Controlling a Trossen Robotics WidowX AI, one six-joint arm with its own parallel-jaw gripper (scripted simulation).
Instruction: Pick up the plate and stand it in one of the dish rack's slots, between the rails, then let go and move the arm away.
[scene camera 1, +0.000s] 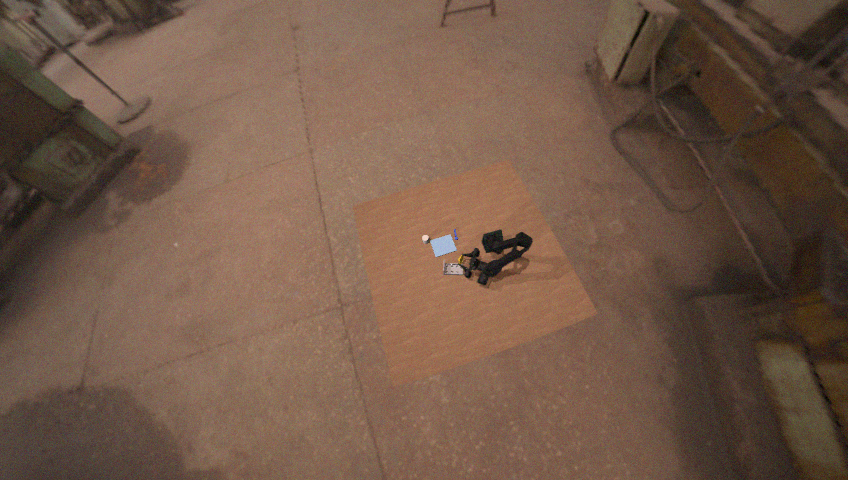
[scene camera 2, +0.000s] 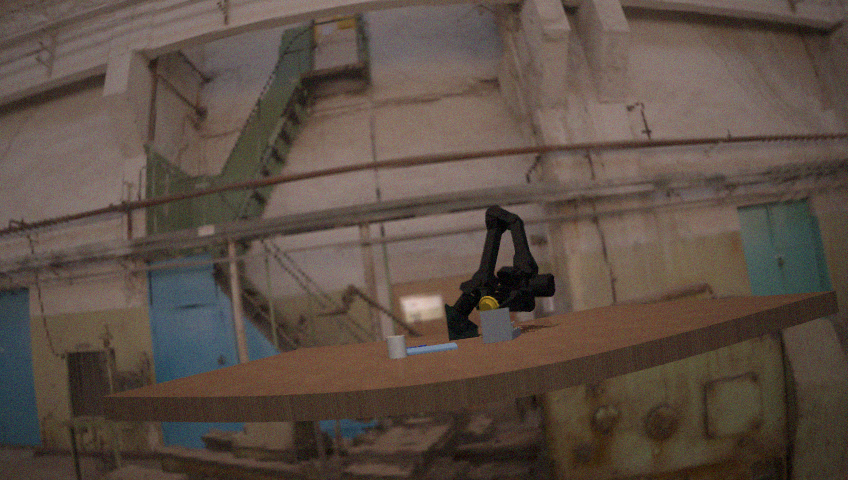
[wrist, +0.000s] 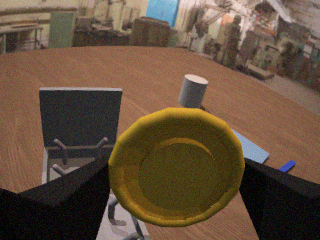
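Observation:
Scene camera 2: the gripper (scene camera 2: 487, 309), a dish rack (scene camera 2: 496, 325). Wrist view: gripper (wrist: 176, 166), carrying a yellow plate (wrist: 179, 166).

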